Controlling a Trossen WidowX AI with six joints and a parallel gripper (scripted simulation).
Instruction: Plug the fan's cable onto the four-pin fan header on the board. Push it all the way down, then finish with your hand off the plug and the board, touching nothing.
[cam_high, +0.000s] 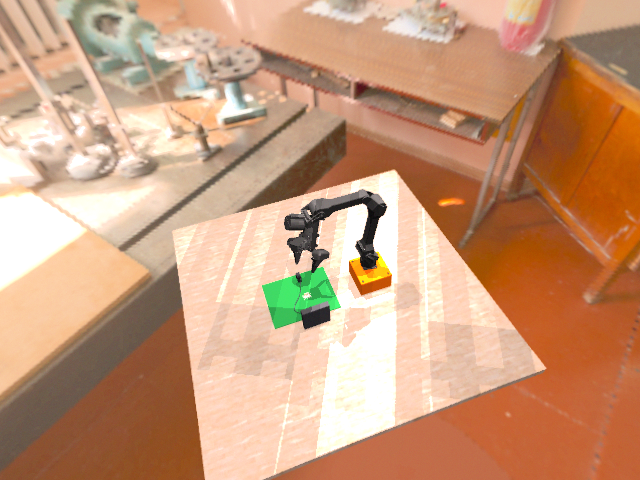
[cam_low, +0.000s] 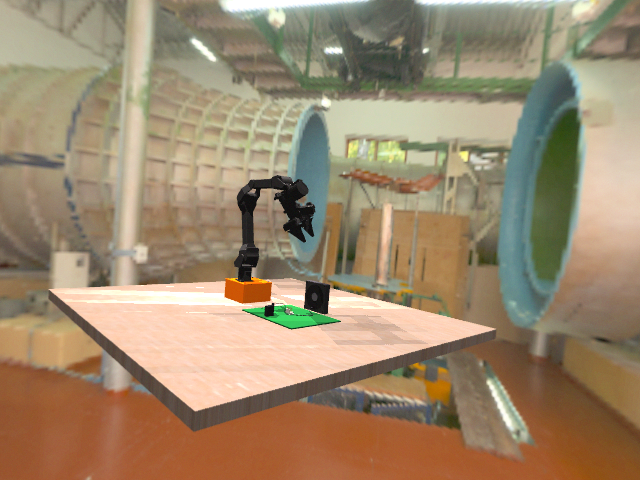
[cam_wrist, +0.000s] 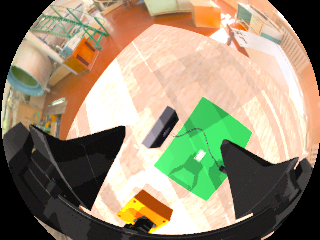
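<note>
The black plug lies 3 cm ahead of my gripper tip, 17 cm to the right of it and 27 cm below it. The rest, counted from my gripper tip: fan header (1 cm ahead, 7 cm to the right, 30 cm below); green board (4 cm ahead, 8 cm to the right, 31 cm below); fan (2 cm behind, 6 cm to the left, 24 cm below).
</note>
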